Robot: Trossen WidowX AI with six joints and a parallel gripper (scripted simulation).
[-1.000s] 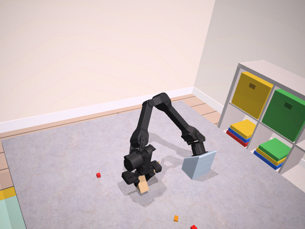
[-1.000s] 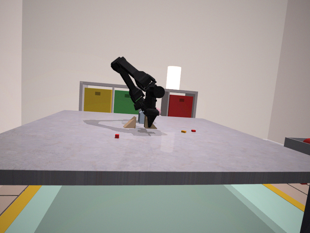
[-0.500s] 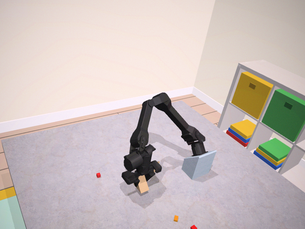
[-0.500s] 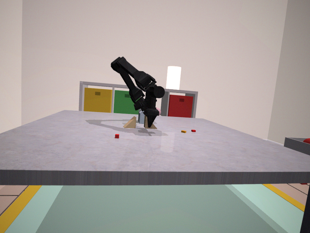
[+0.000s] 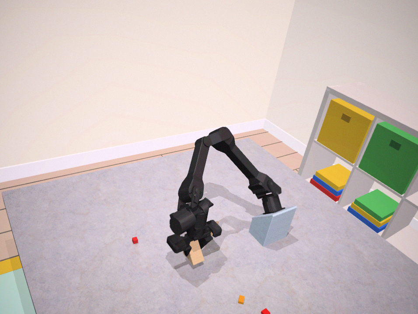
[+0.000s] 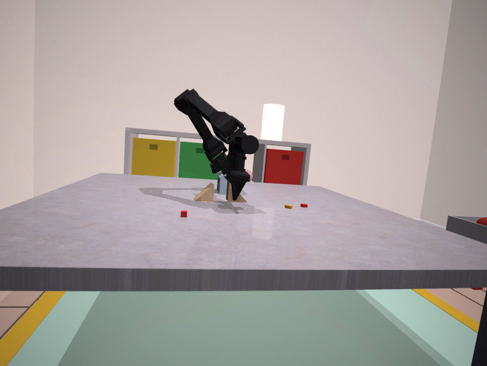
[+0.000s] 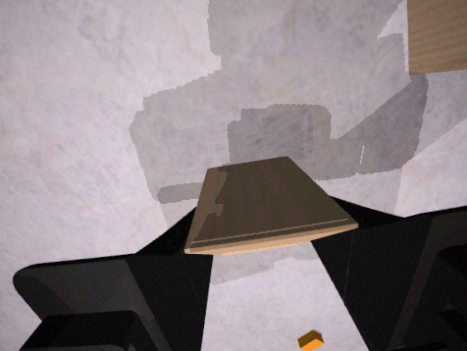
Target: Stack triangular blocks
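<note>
Now: the block 10 mm above my gripper tip. From my gripper tip the other things lie so: orange cube: 220 mm to the left, 40 mm behind, 30 mm below.
</note>
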